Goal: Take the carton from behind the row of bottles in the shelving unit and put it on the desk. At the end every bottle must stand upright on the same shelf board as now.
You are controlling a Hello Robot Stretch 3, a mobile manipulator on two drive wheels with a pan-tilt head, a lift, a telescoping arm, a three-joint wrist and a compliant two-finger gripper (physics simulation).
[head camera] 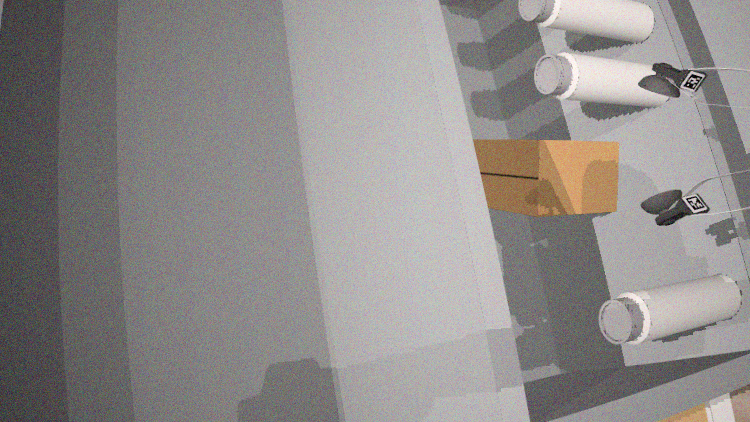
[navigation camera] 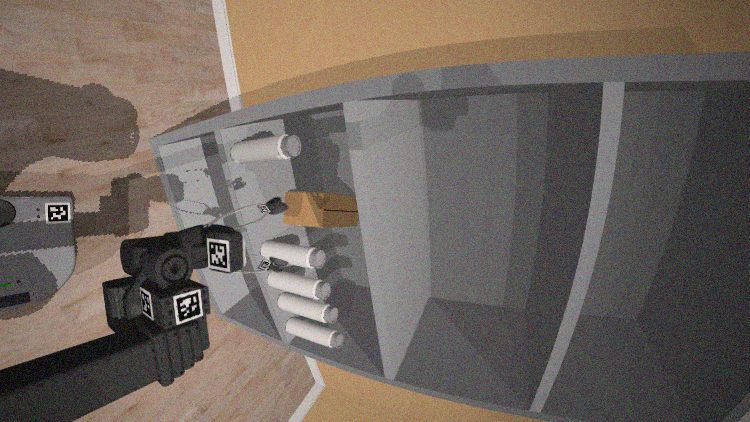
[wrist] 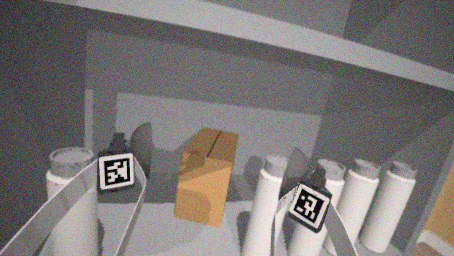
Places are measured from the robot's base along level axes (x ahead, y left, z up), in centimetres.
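Pixels of known places: gripper, between the fingertips: (head camera: 645, 145) (navigation camera: 284, 234) (wrist: 219, 154).
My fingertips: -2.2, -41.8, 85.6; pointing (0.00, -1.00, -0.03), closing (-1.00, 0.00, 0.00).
For each thing: its middle in the pictures, then the offset to it from my fingertips, as dx, dy, dz. "spot": a spot on its surface instead. Level surfaces: height alone.
- orange-brown carton, middle of its body: (head camera: 532, 173) (wrist: 210, 170) (navigation camera: 323, 209) +2.4, -45.4, -23.2
- shelf board, height of its surface: dz -32.2
- white bottle, middle of its body: (head camera: 674, 308) (wrist: 74, 223) (navigation camera: 263, 149) +20.7, -11.9, -20.5
- nearest, middle of its body: (head camera: 606, 80) (wrist: 267, 214) (navigation camera: 291, 254) -11.1, -24.1, -20.5
- shelf's side panel, a spot on its surface: (navigation camera: 293, 104) spot: +28.4, -3.9, -2.4
The orange-brown carton (head camera: 576, 175) (navigation camera: 306, 208) (wrist: 204, 185) stands upright toward the back of the shelf board (head camera: 676, 251) (navigation camera: 267, 181). My gripper (head camera: 661, 145) (navigation camera: 276, 235) (wrist: 219, 154) is open and empty in front of the carton, one finger on each side of its line. A white bottle (head camera: 687, 307) (navigation camera: 259, 149) (wrist: 77, 215) stands alone on one side. Several more stand on the other side; the nearest (head camera: 613, 78) (navigation camera: 288, 254) (wrist: 264, 207) is partly covered by my finger in the head and wrist views. Whether they touch is unclear. The desk does not show.
The shelf's side panel (navigation camera: 293, 104) runs beyond the lone bottle. A higher board (head camera: 388, 209) (navigation camera: 385, 220) (wrist: 260, 30) spans above the carton and bottles. My wrist (navigation camera: 173, 267) and arm (navigation camera: 68, 377) are outside the shelf's front. Orange wall (navigation camera: 393, 31) shows beyond the unit.
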